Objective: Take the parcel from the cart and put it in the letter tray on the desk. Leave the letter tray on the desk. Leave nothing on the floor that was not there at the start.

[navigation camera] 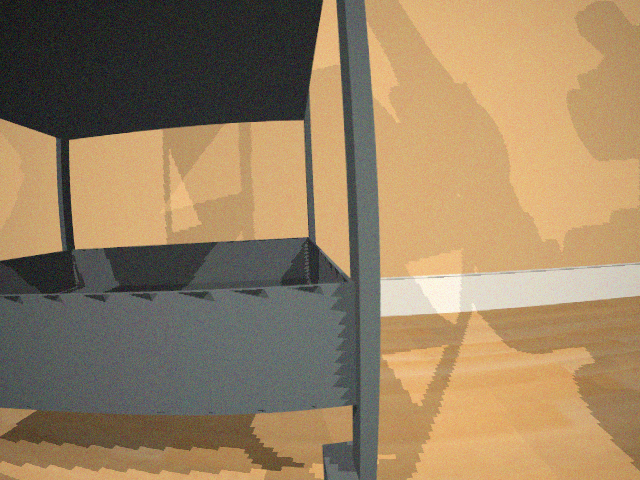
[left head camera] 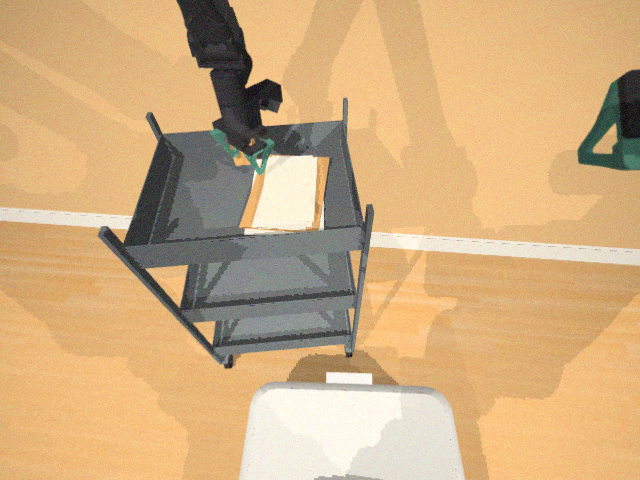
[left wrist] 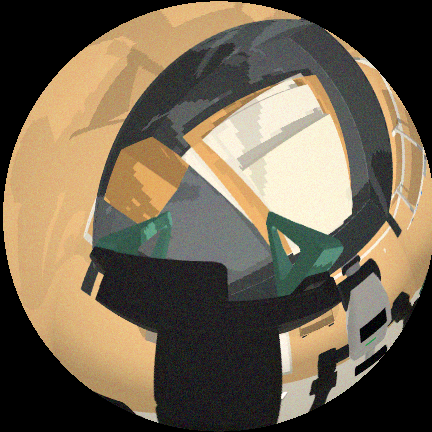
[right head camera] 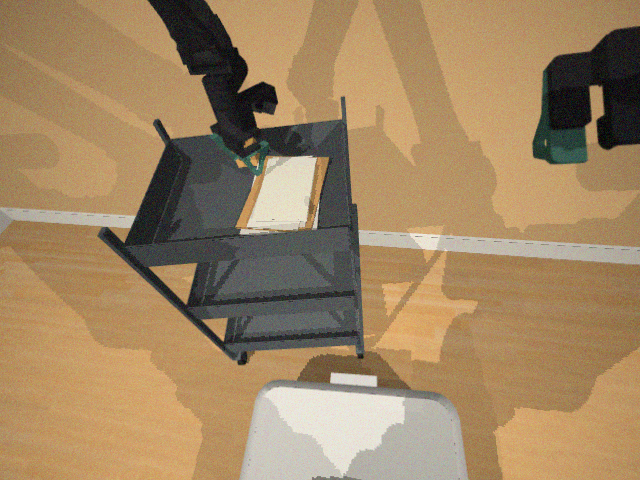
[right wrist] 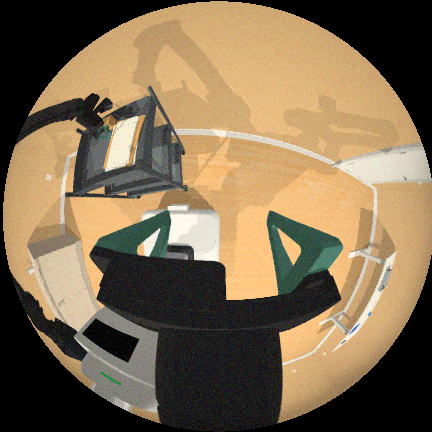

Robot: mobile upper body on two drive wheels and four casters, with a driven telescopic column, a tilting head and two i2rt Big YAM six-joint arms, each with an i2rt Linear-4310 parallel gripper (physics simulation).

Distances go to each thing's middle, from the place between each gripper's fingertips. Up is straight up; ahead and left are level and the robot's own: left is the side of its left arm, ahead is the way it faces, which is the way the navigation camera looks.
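My right gripper is 300 mm above the brown parcel (left wrist: pixel 146 173), and it is also 490 mm to the right of the parcel and 390 mm short of it.
My left gripper is 10 mm higher than the parcel, 70 mm short of it and 20 mm to the right of it.
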